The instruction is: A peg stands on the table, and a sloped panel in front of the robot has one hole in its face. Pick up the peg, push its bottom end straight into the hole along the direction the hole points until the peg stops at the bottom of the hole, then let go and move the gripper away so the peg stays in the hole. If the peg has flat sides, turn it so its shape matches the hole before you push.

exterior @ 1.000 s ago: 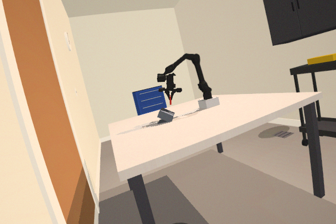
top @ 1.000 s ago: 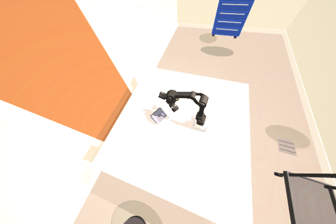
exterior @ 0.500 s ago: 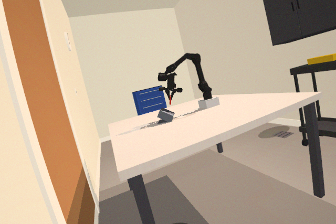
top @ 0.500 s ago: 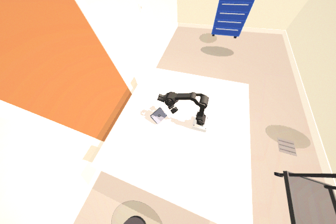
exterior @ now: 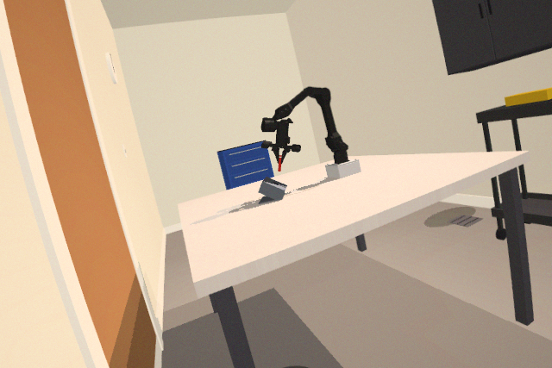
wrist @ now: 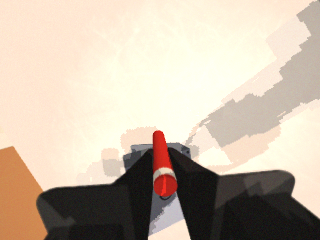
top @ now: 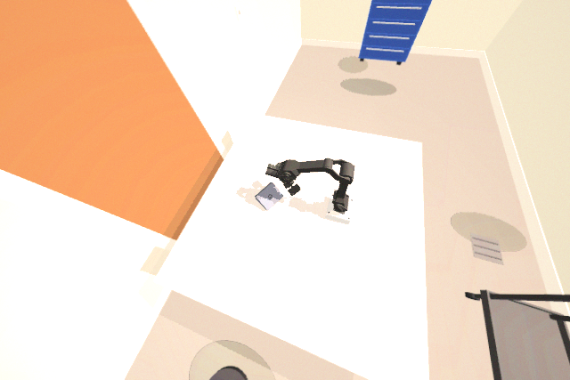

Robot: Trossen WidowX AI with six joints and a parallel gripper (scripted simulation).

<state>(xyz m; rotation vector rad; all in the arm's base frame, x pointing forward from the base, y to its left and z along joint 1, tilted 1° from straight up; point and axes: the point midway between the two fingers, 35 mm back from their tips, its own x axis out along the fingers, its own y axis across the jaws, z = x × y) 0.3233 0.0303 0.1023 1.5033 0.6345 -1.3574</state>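
Right now my gripper tip is 70 mm short of the grey sloped panel, 90 mm to the right of it and 100 mm above it. Also, from my gripper tip: red peg (20 mm above).
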